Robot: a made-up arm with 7 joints.
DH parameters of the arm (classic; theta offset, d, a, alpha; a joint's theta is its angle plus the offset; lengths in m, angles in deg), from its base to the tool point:
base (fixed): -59.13 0 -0.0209 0
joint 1: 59.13 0.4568 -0.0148 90
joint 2: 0 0.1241 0.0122 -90
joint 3: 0 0.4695 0.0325 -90
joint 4: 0 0.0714 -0.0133 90
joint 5: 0 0.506 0.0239 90
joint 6: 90 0.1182 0.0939 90
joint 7: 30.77 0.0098 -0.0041 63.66
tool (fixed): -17.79 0.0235 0 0
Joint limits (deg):
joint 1: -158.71..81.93
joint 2: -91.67..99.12
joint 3: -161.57..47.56
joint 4: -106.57..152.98
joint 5: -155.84..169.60
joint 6: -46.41..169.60
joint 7: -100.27..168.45
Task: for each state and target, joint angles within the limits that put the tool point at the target. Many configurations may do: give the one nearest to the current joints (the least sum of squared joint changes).
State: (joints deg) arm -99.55 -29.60 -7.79 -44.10 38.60 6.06 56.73
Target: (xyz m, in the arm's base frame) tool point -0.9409 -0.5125 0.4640
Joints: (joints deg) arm -146.15 -91.67 -12.80 -19.60 38.86 -18.36 52.50
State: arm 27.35 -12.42 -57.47 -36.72 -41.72 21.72 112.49
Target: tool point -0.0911 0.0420 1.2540
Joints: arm 30.86 -39.03 -21.72 -69.22 -39.48 24.74 115.84
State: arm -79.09 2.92 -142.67 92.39 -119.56 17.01 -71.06
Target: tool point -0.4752 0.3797 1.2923
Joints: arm -89.32 -2.96 -151.07 65.91 -116.94 14.22 -71.24
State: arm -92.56 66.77 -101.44 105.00 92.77 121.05 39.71
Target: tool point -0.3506 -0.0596 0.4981
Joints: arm -71.94 63.72 -89.67 142.97 103.24 122.25 41.17
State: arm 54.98 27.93 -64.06 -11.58 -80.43 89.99 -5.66
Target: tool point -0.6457 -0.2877 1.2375
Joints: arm 24.87 46.00 -62.13 1.87 -81.24 65.89 -2.24
